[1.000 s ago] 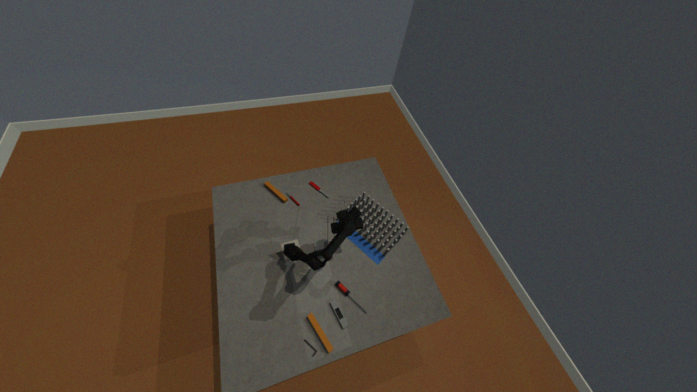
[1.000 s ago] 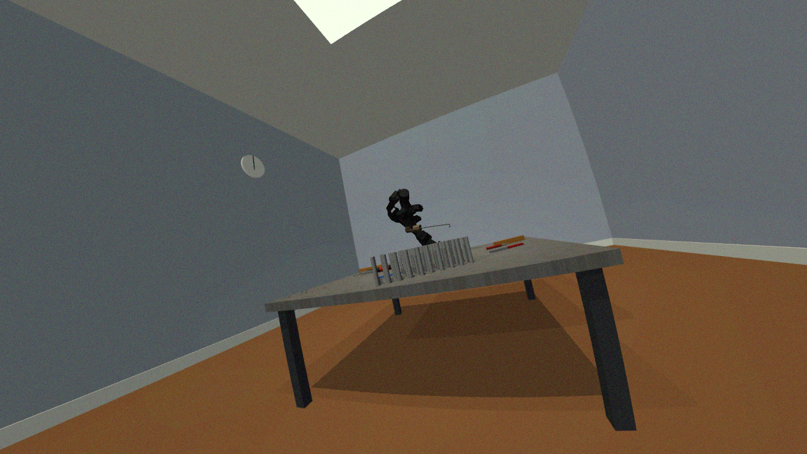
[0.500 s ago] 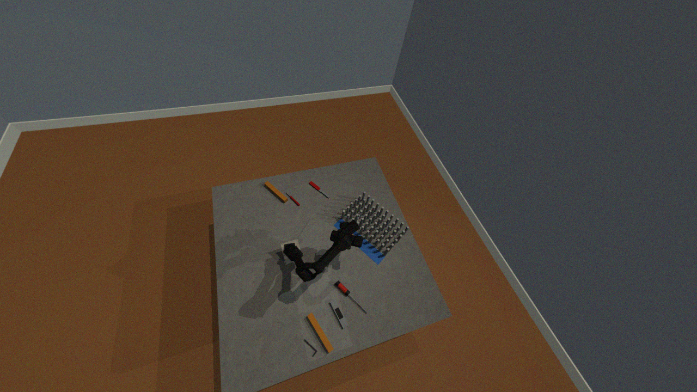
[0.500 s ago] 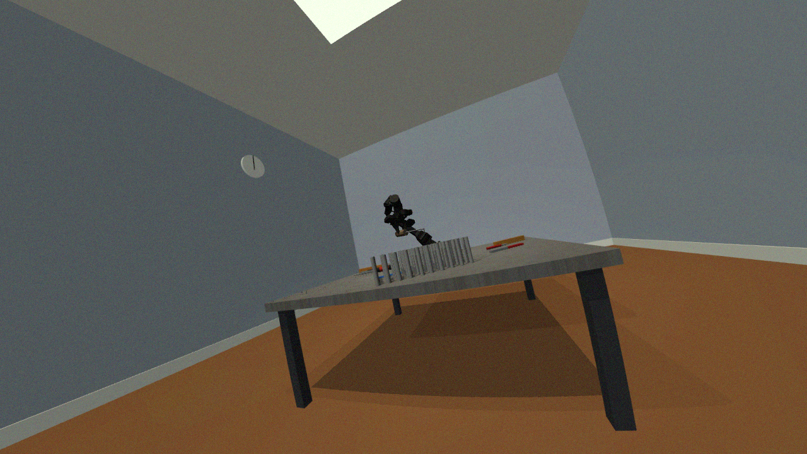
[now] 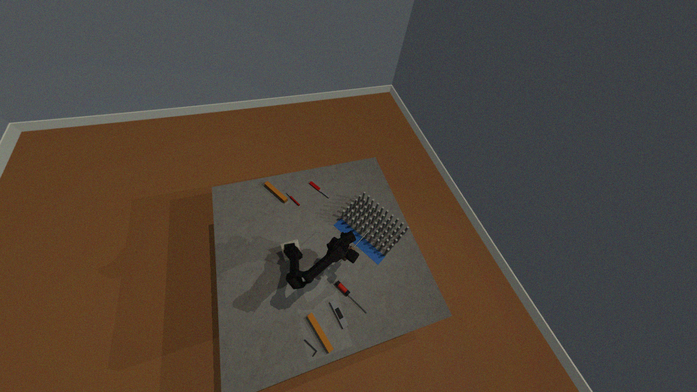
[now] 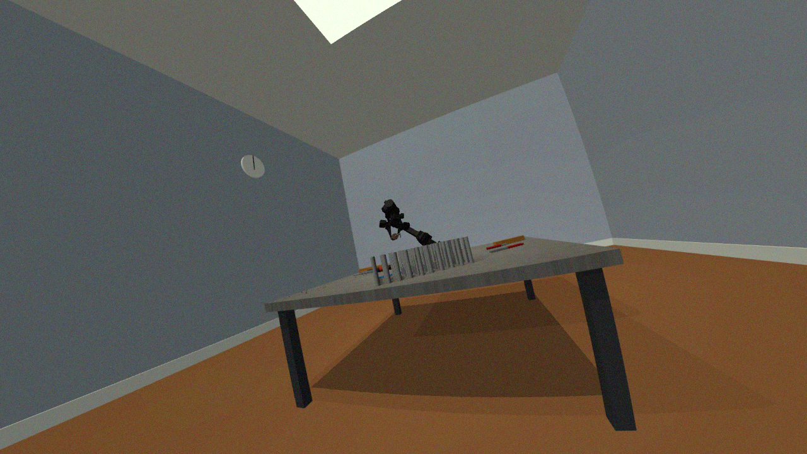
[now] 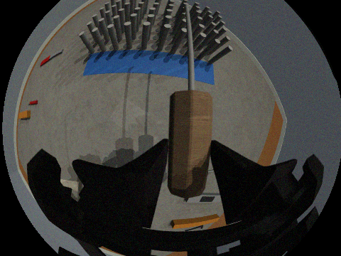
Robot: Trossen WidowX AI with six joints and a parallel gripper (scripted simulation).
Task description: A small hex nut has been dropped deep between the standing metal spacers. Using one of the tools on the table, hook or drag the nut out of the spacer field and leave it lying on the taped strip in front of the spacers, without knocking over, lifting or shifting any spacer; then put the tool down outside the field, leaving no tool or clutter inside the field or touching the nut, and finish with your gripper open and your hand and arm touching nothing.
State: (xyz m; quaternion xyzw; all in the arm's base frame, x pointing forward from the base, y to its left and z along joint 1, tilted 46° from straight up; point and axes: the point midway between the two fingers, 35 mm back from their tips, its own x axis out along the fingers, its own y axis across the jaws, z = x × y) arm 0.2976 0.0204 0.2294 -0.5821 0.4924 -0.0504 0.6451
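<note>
Right now the blue taped strip is 20 cm below my gripper tip, 14 cm to the left of it and 13 cm ahead of it. Also, from my gripper tip: hook tool: 9 cm ahead, 6 cm to the left; dark flat tool: 28 cm to the right, 18 cm below, 11 cm behind; thin red tool: 58 cm to the left, 27 cm behind, 19 cm below.
</note>
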